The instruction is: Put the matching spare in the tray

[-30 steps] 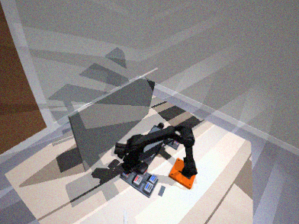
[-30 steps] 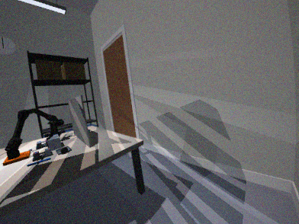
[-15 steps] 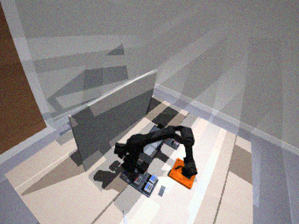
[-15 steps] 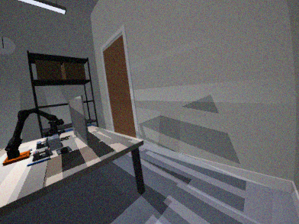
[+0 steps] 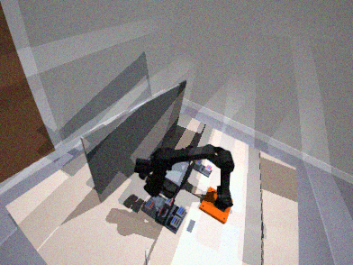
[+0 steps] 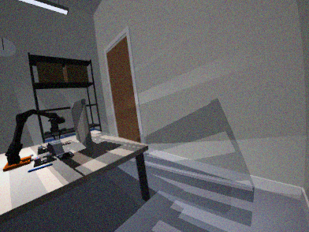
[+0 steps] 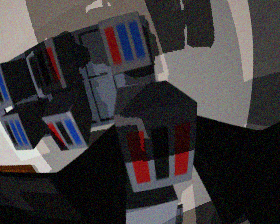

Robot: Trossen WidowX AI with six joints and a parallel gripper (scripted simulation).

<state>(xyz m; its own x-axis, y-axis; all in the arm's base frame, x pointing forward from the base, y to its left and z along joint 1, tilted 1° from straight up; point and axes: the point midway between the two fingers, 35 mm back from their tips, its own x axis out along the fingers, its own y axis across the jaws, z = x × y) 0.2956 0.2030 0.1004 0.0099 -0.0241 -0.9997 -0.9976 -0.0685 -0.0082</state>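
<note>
Now: the grey tray 360 mm to the right of my gripper tip, 90 mm below it and 50 mm ahead of it. Round my gripper tip: grey upright panel 220 mm ahead, 150 mm to the right, 130 mm above; then grey mounted unit 160 mm to the right, 40 mm below, 20 mm behind; then grey hex key 220 mm behind, 90 mm below, 10 mm to the right.
</note>
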